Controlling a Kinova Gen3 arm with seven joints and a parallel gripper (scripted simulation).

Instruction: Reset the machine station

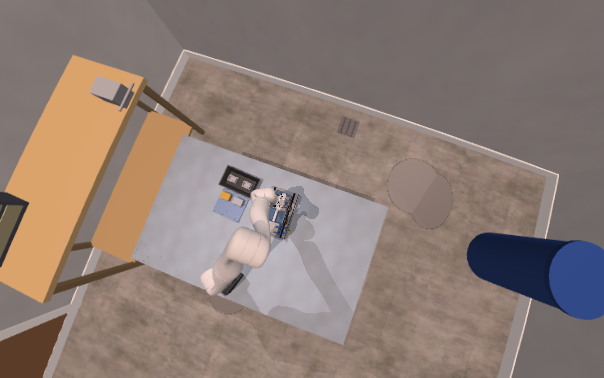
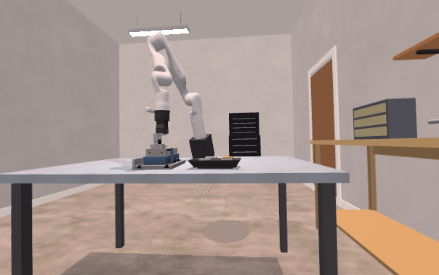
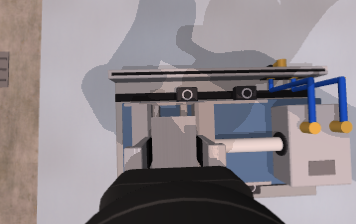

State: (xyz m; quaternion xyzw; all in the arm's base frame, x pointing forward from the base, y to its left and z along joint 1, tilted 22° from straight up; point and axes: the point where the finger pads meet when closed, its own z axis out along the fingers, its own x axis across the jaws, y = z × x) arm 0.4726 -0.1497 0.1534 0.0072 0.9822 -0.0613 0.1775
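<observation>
The vise lies 70 mm behind my hand, 10 mm to the left of it and 90 mm below it. Also, from my hand: yellow brass blank (60 mm behind, 360 mm to the left, 100 mm below).
</observation>
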